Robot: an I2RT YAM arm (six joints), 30 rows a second.
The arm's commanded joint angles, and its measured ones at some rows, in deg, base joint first. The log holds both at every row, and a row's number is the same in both.
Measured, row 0:
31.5 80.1 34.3 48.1 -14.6 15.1
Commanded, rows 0 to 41:
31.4 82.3 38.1 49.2 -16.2 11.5
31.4 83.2 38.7 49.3 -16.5 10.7
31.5 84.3 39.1 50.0 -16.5 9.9
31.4 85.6 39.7 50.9 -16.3 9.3
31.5 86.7 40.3 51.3 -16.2 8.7
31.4 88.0 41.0 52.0 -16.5 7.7
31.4 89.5 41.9 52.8 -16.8 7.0
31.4 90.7 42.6 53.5 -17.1 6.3
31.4 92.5 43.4 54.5 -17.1 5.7
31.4 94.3 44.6 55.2 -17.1 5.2
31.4 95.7 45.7 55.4 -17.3 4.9
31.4 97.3 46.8 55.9 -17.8 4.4
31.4 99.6 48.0 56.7 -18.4 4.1
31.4 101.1 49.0 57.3 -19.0 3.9
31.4 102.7 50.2 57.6 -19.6 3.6
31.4 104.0 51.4 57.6 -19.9 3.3
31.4 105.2 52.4 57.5 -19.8 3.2
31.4 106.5 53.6 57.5 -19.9 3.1
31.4 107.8 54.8 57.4 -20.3 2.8
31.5 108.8 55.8 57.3 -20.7 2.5
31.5 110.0 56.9 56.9 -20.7 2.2
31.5 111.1 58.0 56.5 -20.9 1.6
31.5 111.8 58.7 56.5 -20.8 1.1
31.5 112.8 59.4 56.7 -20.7 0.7
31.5 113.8 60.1 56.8 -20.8 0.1
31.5 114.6 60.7 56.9 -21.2 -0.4
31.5 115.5 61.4 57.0 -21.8 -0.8
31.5 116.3 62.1 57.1 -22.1 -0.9
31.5 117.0 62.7 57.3 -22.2 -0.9
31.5 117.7 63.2 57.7 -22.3 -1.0
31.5 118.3 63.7 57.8 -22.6 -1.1
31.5 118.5 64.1 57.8 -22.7 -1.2
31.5 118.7 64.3 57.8 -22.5 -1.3
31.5 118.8 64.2 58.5 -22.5 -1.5
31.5 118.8 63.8 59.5 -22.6 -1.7
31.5 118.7 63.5 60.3 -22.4 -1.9
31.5 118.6 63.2 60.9 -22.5 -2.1
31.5 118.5 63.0 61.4 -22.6 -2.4
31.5 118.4 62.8 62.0 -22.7 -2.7
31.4 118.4 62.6 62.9 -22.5 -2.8
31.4 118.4 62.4 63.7 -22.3 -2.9
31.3 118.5 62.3 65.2 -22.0 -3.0
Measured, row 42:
31.5 118.1 62.4 57.6 -22.0 -1.7
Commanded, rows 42 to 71:
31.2 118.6 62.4 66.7 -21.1 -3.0
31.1 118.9 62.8 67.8 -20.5 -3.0
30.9 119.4 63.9 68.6 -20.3 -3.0
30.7 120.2 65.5 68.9 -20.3 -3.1
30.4 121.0 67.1 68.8 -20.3 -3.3
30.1 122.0 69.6 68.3 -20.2 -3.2
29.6 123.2 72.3 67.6 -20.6 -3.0
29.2 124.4 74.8 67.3 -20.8 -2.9
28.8 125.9 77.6 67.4 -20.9 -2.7
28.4 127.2 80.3 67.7 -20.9 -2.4
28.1 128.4 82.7 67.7 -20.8 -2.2
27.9 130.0 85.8 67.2 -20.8 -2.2
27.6 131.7 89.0 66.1 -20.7 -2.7
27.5 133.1 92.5 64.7 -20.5 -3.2
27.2 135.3 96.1 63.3 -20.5 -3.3
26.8 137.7 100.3 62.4 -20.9 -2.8
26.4 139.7 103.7 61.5 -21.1 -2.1
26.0 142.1 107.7 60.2 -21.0 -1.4
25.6 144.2 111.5 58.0 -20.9 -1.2
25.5 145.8 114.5 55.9 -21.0 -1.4
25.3 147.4 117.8 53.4 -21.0 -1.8
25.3 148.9 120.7 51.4 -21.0 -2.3
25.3 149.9 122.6 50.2 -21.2 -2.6
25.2 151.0 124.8 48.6 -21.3 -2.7
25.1 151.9 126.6 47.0 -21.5 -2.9
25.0 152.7 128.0 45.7 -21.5 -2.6
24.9 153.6 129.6 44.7 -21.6 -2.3
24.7 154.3 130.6 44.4 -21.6 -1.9
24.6 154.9 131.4 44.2 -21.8 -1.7
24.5 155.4 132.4 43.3 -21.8 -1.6
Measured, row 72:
24.7 155.9 127.5 40.0 -21.1 -2.1
